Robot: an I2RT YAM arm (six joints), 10 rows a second.
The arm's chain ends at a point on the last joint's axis. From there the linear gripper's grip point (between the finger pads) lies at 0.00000 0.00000 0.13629 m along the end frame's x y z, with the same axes.
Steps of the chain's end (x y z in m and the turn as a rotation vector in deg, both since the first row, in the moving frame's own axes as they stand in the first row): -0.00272, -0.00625, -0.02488, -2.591, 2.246, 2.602; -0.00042, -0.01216, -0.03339, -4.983, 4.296, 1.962; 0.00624, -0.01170, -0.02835, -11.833, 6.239, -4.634; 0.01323, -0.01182, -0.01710, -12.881, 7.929, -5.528; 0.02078, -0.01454, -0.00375, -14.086, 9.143, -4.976; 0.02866, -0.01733, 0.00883, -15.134, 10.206, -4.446
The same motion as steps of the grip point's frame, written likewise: 0.00248, 0.00003, -0.02512, -2.591, 2.246, 2.602; 0.00957, -0.00016, -0.03429, -4.983, 4.296, 1.962; 0.02206, 0.01556, -0.03205, -11.833, 6.239, -4.634; 0.03331, 0.01751, -0.02182, -12.881, 7.929, -5.528; 0.04364, 0.01751, -0.00956, -14.086, 9.143, -4.976; 0.05389, 0.01709, 0.00198, -15.134, 10.206, -4.446
